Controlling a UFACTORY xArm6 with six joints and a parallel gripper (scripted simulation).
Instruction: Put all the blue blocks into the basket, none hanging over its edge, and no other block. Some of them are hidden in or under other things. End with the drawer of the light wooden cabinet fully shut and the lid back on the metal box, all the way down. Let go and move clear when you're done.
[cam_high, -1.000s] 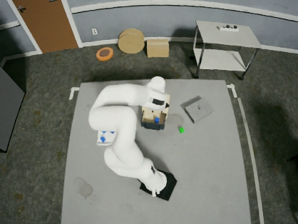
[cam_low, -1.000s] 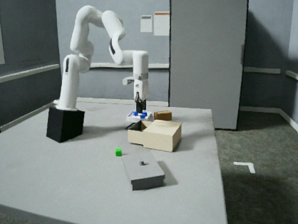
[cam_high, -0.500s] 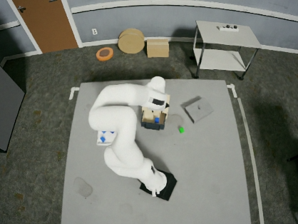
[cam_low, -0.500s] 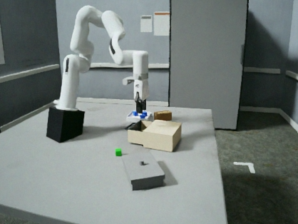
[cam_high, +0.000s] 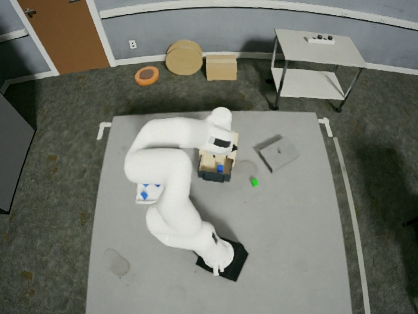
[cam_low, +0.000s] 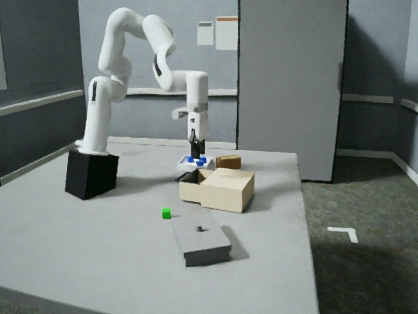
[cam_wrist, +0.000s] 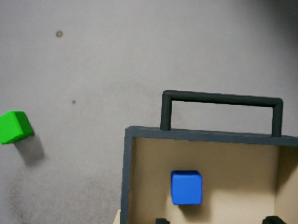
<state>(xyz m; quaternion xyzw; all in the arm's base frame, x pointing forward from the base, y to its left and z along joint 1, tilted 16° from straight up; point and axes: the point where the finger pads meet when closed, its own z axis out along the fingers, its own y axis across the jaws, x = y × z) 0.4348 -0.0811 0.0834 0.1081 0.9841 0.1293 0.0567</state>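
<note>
My hand is 10 mm short of the dark-rimmed drawer, 20 mm to the right of it and 150 mm above it. Also, from my hand: lid: 50 mm ahead, 320 mm to the right, 140 mm below; light wooden cabinet: 60 mm ahead, 10 mm to the left, 140 mm below; green block: 90 mm behind, 170 mm to the right, 170 mm below.
</note>
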